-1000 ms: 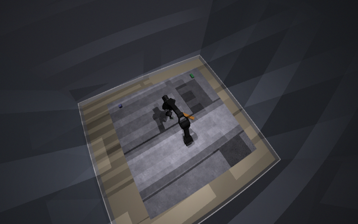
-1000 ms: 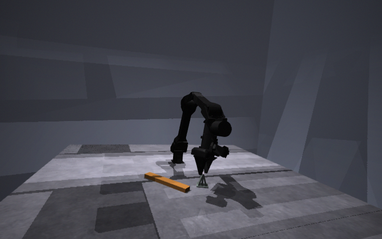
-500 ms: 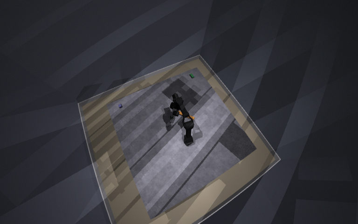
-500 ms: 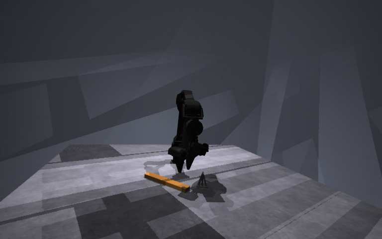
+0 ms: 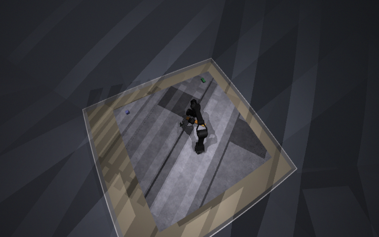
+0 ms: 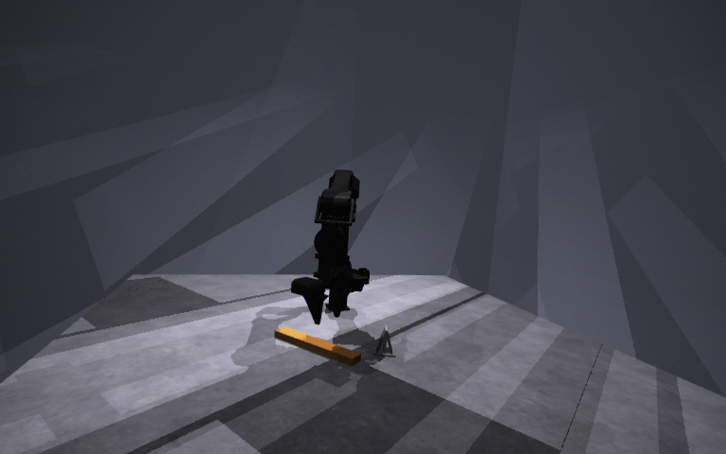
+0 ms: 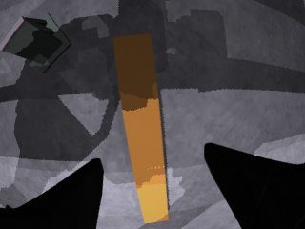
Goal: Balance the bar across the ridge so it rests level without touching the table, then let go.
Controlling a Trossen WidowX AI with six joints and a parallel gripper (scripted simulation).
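Right now the orange bar is 30 mm behind my gripper tip, 20 mm to the right of it and 60 mm below it. The rest, counted from my gripper tip: small green block (430 mm ahead, 390 mm to the right, 60 mm below); small blue block (430 mm ahead, 610 mm to the left, 60 mm below).
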